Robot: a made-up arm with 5 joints. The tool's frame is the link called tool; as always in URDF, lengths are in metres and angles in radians. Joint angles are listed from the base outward.
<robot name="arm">
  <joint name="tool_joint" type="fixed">
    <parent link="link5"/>
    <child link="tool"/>
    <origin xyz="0 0 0" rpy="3.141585 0 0"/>
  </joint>
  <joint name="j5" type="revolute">
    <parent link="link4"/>
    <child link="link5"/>
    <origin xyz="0.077 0 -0.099" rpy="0 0 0"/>
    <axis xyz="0 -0.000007 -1"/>
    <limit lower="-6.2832" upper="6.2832"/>
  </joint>
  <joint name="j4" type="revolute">
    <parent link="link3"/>
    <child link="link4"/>
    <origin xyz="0.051 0 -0.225" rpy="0 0 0"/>
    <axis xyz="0 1 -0.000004"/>
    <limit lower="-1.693" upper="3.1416"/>
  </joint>
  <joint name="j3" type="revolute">
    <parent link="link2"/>
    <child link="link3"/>
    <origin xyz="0.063 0 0.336" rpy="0 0 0"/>
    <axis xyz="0 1 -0.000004"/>
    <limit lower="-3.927" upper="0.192"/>
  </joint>
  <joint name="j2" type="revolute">
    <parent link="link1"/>
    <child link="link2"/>
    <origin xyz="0 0 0" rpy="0 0 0"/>
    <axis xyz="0 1 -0.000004"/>
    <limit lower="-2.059" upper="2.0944"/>
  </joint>
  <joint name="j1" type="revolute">
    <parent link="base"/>
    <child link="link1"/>
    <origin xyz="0 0 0.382" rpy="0 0 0"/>
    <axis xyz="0 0 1"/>
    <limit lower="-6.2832" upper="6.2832"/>
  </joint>
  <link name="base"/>
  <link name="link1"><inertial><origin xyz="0.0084 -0.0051 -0.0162"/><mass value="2.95"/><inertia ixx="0.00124" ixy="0" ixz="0" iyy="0.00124" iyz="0" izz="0.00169"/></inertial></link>
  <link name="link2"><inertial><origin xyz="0.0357 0.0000 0.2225"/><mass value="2.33"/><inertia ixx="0.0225" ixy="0" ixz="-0.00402" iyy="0.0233" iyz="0" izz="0.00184"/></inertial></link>
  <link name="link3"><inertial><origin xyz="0.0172 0.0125 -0.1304"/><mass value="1.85"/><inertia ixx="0.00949" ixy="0" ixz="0.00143" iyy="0.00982" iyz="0" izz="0.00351"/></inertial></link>
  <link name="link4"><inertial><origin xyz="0.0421 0.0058 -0.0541"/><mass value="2.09"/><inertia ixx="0.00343" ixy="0" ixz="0.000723" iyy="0.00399" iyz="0" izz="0.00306"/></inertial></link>
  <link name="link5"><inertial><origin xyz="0.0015 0.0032 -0.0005"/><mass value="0.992"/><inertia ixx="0.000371" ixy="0" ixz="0" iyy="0.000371" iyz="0" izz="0.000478"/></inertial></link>
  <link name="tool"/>
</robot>
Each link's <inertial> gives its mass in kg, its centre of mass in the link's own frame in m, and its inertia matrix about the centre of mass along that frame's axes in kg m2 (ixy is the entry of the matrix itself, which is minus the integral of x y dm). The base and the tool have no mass. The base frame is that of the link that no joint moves.
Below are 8 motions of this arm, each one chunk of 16 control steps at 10 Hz.
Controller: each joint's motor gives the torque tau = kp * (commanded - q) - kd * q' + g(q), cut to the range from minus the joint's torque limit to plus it. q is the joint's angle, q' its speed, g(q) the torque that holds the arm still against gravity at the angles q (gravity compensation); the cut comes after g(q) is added. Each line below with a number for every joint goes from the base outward.
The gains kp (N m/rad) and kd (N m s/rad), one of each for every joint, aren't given. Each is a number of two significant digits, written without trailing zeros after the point. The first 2 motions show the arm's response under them.
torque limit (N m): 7 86 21 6.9 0.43
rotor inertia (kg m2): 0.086 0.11 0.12 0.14 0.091
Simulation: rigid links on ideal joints. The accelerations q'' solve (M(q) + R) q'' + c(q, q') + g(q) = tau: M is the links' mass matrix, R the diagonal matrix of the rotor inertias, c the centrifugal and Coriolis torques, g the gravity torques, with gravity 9.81 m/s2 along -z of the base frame. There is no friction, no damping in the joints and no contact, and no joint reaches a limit. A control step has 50 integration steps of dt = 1/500 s. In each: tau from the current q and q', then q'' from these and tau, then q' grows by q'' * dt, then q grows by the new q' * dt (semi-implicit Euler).
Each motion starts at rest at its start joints. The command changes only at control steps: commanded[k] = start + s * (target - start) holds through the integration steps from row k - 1 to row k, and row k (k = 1, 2, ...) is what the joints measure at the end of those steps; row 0 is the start. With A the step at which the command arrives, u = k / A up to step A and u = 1 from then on. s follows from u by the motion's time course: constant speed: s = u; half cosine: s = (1 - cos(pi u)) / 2; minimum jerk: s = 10 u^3 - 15 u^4 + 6 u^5; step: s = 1 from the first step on.
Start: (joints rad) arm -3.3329 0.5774 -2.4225 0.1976 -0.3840
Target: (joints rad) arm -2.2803 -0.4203 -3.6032 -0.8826 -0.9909
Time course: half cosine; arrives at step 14
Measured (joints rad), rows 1 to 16:
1: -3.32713 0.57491 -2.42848 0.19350 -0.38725
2: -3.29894 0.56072 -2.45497 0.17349 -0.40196
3: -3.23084 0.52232 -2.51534 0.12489 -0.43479
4: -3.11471 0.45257 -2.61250 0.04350 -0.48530
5: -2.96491 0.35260 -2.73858 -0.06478 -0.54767
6: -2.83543 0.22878 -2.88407 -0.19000 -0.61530
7: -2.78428 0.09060 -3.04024 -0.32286 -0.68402
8: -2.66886 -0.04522 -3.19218 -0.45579 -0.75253
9: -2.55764 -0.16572 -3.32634 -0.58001 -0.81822
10: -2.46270 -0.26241 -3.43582 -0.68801 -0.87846
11: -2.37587 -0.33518 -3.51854 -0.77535 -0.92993
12: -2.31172 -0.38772 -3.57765 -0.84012 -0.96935
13: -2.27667 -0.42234 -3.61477 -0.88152 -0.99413
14: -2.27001 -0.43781 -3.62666 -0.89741 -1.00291
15: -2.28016 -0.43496 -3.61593 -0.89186 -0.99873
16: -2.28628 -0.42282 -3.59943 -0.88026 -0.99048
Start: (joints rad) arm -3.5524 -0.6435 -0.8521 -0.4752 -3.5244
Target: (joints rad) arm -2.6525 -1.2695 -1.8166 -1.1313 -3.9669
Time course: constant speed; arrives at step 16
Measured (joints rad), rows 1 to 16:
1: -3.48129 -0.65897 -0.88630 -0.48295 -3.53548
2: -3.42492 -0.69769 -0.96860 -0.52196 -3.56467
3: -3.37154 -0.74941 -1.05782 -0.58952 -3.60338
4: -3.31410 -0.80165 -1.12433 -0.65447 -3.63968
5: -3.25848 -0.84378 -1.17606 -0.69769 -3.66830
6: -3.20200 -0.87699 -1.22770 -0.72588 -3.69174
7: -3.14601 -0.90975 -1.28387 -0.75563 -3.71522
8: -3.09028 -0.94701 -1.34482 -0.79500 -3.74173
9: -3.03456 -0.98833 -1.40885 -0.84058 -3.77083
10: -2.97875 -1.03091 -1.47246 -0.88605 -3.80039
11: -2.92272 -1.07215 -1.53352 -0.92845 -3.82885
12: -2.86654 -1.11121 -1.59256 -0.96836 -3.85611
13: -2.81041 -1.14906 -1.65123 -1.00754 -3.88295
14: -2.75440 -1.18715 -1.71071 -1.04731 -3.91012
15: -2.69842 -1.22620 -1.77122 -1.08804 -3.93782
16: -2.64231 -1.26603 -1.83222 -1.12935 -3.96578
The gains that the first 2 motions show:
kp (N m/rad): 120 180 81 29 9.7
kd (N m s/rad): 2.9 11 2.3 1.4 0.53
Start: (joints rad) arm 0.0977 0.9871 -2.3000 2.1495 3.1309
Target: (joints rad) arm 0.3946 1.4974 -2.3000 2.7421 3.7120
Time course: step
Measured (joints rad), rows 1 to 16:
1: 0.12180 1.24873 -2.51903 2.40003 3.15542
2: 0.19814 1.49923 -2.27632 2.75052 3.22283
3: 0.35590 1.63631 -2.13866 2.80448 3.33089
4: 0.51706 1.60538 -2.25174 2.68894 3.48097
5: 0.60222 1.50302 -2.34189 2.66416 3.66971
6: 0.62641 1.44279 -2.35234 2.74476 3.83294
7: 0.59620 1.45169 -2.32338 2.80018 3.94914
8: 0.50979 1.48908 -2.29572 2.77261 4.01844
9: 0.37619 1.51299 -2.28812 2.72161 4.04057
10: 0.27336 1.51235 -2.29423 2.71001 4.01419
11: 0.22786 1.50047 -2.30167 2.73349 3.93884
12: 0.23884 1.49155 -2.30574 2.75363 3.81448
13: 0.30565 1.49022 -2.30578 2.75310 3.67672
14: 0.41370 1.49330 -2.30459 2.74201 3.58124
15: 0.49051 1.49647 -2.30124 2.73624 3.53100
16: 0.51135 1.49879 -2.29804 2.73903 3.52613

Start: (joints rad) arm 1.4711 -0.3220 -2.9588 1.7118 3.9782
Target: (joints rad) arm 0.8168 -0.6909 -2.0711 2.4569 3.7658
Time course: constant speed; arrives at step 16
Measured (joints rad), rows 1 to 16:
1: 1.41929 -0.34574 -2.89934 1.73681 3.97264
2: 1.38104 -0.36766 -2.83676 1.79575 3.95833
3: 1.33951 -0.38694 -2.77940 1.85791 3.93990
4: 1.29869 -0.40812 -2.72234 1.90604 3.92300
5: 1.25777 -0.43145 -2.66809 1.94678 3.90962
6: 1.21682 -0.45639 -2.61489 1.98988 3.89828
7: 1.17585 -0.48126 -2.56066 2.03717 3.88664
8: 1.13485 -0.50480 -2.50492 2.08549 3.87364
9: 1.09385 -0.52713 -2.44836 2.13262 3.85967
10: 1.05288 -0.54920 -2.39200 2.17874 3.84568
11: 1.01193 -0.57183 -2.33633 2.22487 3.83219
12: 0.97098 -0.59514 -2.28120 2.27143 3.81915
13: 0.93002 -0.61873 -2.22612 2.31823 3.80618
14: 0.88906 -0.64213 -2.17075 2.36499 3.79303
15: 0.84810 -0.66519 -2.11510 2.41158 3.77969
16: 0.80714 -0.68809 -2.05938 2.45806 3.76629

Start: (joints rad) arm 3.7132 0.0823 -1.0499 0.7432 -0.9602
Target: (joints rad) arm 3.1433 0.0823 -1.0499 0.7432 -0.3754
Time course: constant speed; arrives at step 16
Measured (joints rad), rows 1 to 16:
1: 3.68729 0.08222 -1.04982 0.74322 -0.94504
2: 3.63243 0.08266 -1.05044 0.74295 -0.90561
3: 3.58496 0.08300 -1.05092 0.74237 -0.85478
4: 3.55770 0.08263 -1.05032 0.74240 -0.80815
5: 3.53201 0.08232 -1.04976 0.74310 -0.77133
6: 3.49420 0.08246 -1.04995 0.74343 -0.74018
7: 3.45174 0.08271 -1.05040 0.74301 -0.70820
8: 3.41541 0.08267 -1.05044 0.74257 -0.67236
9: 3.38382 0.08248 -1.05019 0.74270 -0.63385
10: 3.34988 0.08246 -1.05007 0.74304 -0.59531
11: 3.31226 0.08257 -1.05016 0.74310 -0.55822
12: 3.27499 0.08263 -1.05026 0.74291 -0.52234
13: 3.24011 0.08257 -1.05025 0.74280 -0.48662
14: 3.20574 0.08251 -1.05019 0.74288 -0.45039
15: 3.17005 0.08253 -1.05018 0.74296 -0.41365
16: 3.13363 0.08257 -1.05021 0.74295 -0.37675

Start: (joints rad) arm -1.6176 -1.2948 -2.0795 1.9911 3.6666
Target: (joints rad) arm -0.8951 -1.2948 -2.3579 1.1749 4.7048
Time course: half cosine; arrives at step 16
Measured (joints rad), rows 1 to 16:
1: -1.61336 -1.29443 -2.08156 1.98673 3.67076
2: -1.59489 -1.29362 -2.08909 1.96819 3.68972
3: -1.55675 -1.29319 -2.10321 1.93011 3.73228
4: -1.50393 -1.29364 -2.12282 1.87584 3.79814
5: -1.44436 -1.29460 -2.14609 1.81112 3.88172
6: -1.38123 -1.29537 -2.17152 1.73926 3.97627
7: -1.31364 -1.29567 -2.19832 1.66173 4.07669
8: -1.24157 -1.29576 -2.22601 1.58056 4.17984
9: -1.16816 -1.29605 -2.25379 1.49901 4.28328
10: -1.09804 -1.29665 -2.28043 1.42074 4.38394
11: -1.03494 -1.29731 -2.30466 1.34898 4.47759
12: -0.98092 -1.29777 -2.32539 1.28639 4.55983
13: -0.93716 -1.29796 -2.34189 1.23523 4.62716
14: -0.90501 -1.29794 -2.35365 1.19740 4.67725
15: -0.88611 -1.29786 -2.36037 1.17429 4.70851
16: -0.88191 -1.29779 -2.36186 1.16672 4.71988

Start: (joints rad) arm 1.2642 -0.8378 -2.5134 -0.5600 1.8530
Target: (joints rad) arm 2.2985 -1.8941 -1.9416 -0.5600 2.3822
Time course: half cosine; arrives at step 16
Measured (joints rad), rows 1 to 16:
1: 1.27046 -0.84390 -2.50365 -0.55930 1.85504
2: 1.29720 -0.86488 -2.47791 -0.55618 1.86450
3: 1.35077 -0.90546 -2.44419 -0.55107 1.88614
4: 1.42288 -0.96802 -2.40796 -0.54771 1.92028
5: 1.50387 -1.05076 -2.36946 -0.54874 1.96352
6: 1.59140 -1.14808 -2.32699 -0.55296 2.01176
7: 1.68668 -1.25327 -2.27930 -0.55721 2.06244
8: 1.78987 -1.36052 -2.22706 -0.55949 2.11445
9: 1.89827 -1.46563 -2.17277 -0.55996 2.16691
10: 2.00589 -1.56560 -2.11969 -0.55996 2.21824
11: 2.10507 -1.65783 -2.07079 -0.56068 2.26616
12: 2.18916 -1.73953 -2.02839 -0.56237 2.30828
13: 2.25386 -1.80774 -1.99429 -0.56456 2.34272
14: 2.29750 -1.85962 -1.96977 -0.56658 2.36822
15: 2.32036 -1.89288 -1.95566 -0.56802 2.38405
16: 2.32355 -1.90599 -1.95239 -0.56870 2.38975

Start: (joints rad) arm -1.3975 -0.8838 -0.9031 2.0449 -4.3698
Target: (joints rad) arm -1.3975 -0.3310 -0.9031 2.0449 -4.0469
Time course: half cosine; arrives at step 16
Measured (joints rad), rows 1 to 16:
1: -1.39745 -0.88016 -0.90346 2.04569 -4.36850
2: -1.39742 -0.86695 -0.90402 2.04715 -4.36260
3: -1.39745 -0.84254 -0.90407 2.04754 -4.34932
4: -1.39748 -0.80863 -0.90386 2.04663 -4.32859
5: -1.39750 -0.76713 -0.90396 2.04563 -4.30237
6: -1.39752 -0.71966 -0.90423 2.04517 -4.27297
7: -1.39754 -0.66790 -0.90427 2.04495 -4.24192
8: -1.39756 -0.61376 -0.90411 2.04462 -4.21002
9: -1.39758 -0.55936 -0.90395 2.04414 -4.17795
10: -1.39759 -0.50681 -0.90379 2.04368 -4.14673
11: -1.39759 -0.45814 -0.90354 2.04334 -4.11766
12: -1.39759 -0.41520 -0.90321 2.04311 -4.09208
13: -1.39759 -0.37965 -0.90289 2.04295 -4.07110
14: -1.39759 -0.35285 -0.90265 2.04283 -4.05549
15: -1.39759 -0.33583 -0.90249 2.04276 -4.04577
16: -1.39758 -0.32925 -0.90241 2.04275 -4.04225

